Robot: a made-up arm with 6 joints. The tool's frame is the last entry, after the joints. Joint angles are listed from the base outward.
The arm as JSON. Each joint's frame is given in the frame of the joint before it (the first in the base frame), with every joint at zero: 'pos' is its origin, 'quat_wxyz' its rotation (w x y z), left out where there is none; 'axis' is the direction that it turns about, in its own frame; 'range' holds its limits. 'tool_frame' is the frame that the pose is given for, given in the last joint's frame.
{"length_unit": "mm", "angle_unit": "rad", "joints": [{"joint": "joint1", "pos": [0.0, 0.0, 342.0], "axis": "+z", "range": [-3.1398, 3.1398]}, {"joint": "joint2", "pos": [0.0, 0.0, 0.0], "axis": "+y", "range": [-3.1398, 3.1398]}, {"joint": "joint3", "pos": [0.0, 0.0, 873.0], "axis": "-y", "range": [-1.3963, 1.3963]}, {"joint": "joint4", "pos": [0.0, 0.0, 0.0], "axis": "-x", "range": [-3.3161, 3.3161]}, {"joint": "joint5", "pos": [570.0, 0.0, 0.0], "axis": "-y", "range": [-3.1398, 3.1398]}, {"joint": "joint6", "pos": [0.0, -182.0, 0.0], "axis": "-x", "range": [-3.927, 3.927]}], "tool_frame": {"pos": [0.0, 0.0, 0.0]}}
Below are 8 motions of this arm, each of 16 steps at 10 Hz.
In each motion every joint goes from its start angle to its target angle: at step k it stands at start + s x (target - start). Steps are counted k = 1, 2, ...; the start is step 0. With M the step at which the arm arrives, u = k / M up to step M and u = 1 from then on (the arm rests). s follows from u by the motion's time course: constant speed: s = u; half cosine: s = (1 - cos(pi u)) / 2; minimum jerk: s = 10 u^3 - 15 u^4 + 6 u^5.
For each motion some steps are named. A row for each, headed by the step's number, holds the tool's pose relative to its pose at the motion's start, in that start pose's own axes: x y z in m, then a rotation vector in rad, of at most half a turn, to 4 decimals.
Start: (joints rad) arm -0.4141 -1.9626 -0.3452 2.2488 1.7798 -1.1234
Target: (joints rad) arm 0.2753 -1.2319 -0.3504 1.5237 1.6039 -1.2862
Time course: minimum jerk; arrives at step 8
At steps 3, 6, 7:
3: -0.1626 -0.0696 -0.2262 0.1341 -0.4052 -0.1044
6: -0.2100 -0.1766 -0.8237 0.5242 -1.3040 -0.2176
7: -0.1785 -0.1898 -0.8995 0.5902 -1.4253 -0.2140

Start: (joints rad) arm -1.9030 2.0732 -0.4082 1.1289 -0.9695 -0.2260
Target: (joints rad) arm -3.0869 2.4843 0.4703 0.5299 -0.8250 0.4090
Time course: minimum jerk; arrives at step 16
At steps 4, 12, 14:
4: 0.0562 -0.0482 0.0176 0.0140 -0.0973 0.1357
12: 0.5071 -0.1115 0.2664 0.2261 -0.9619 1.0769
14: 0.5403 -0.0894 0.3055 0.2726 -1.0633 1.1659

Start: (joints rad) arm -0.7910 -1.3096 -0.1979 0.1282 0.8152 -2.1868
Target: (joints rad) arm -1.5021 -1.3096 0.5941 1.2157 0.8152 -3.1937
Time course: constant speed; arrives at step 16
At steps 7, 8, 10, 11, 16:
7: 0.1757 0.0577 -0.3726 -0.2501 0.4904 -0.1095
8: 0.1886 0.0507 -0.4363 -0.2931 0.5489 -0.1425
10: 0.2039 0.0228 -0.5666 -0.3849 0.6540 -0.2170
11: 0.2061 0.0018 -0.6321 -0.4337 0.7003 -0.2575
16: 0.1628 -0.1720 -0.9399 -0.7051 0.8645 -0.4698

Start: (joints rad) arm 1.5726 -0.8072 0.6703 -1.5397 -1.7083 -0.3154
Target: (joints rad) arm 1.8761 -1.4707 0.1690 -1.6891 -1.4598 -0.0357
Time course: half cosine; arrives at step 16
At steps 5, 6, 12, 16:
5: -0.0164 0.0543 -0.1264 -0.1090 -0.0217 0.1063
6: -0.0255 0.0698 -0.1771 -0.1499 -0.0320 0.1481
12: -0.1040 0.0904 -0.5017 -0.3852 -0.1207 0.4161
16: -0.1271 0.0734 -0.5864 -0.4414 -0.1515 0.4890

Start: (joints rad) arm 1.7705 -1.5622 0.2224 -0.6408 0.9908 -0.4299
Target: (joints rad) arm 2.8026 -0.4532 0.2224 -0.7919 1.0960 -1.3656
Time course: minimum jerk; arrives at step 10
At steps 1, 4, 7, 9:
1: 0.0016 -0.0132 -0.0016 0.0075 -0.0001 -0.0135
4: -0.0643 -0.4621 -0.0848 0.3014 -0.0435 -0.4972
7: -0.5672 -0.8231 -0.3605 0.8306 -0.2726 -1.2896
9: -0.7409 -0.7885 -0.4585 0.9769 -0.3682 -1.5199

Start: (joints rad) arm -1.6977 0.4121 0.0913 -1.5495 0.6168 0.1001
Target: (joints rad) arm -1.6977 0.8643 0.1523 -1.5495 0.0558 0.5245
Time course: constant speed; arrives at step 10
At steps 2, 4, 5, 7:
2: 0.0501 -0.0508 -0.0422 -0.1264 0.1221 -0.0495
4: 0.0963 -0.1074 -0.0824 -0.2446 0.2492 -0.0933
5: 0.1178 -0.1378 -0.1017 -0.3002 0.3145 -0.1130
7: 0.1574 -0.2025 -0.1382 -0.4041 0.4487 -0.1473

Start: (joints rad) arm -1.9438 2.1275 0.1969 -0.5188 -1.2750 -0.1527
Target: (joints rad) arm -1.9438 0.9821 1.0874 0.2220 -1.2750 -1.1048
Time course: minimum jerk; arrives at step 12
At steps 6, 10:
6: -0.6554 0.1475 -0.6022 0.0177 -0.9720 0.1586
10: -0.7356 -0.1112 -1.5328 0.1544 -1.7911 0.8319

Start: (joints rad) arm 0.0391 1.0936 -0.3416 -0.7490 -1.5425 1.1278
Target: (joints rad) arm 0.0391 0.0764 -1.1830 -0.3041 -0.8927 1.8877
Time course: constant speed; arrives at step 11
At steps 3, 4, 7, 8, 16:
3: 0.0336 0.1664 -0.1408 -0.2507 0.0393 -0.2414
4: 0.0543 0.2121 -0.1920 -0.3369 0.0620 -0.3207
7: 0.1409 0.3152 -0.3515 -0.5998 0.1594 -0.5533
8: 0.1768 0.3373 -0.4050 -0.6881 0.2016 -0.6287
16: 0.3000 0.3645 -0.5591 -0.9509 0.3586 -0.8471

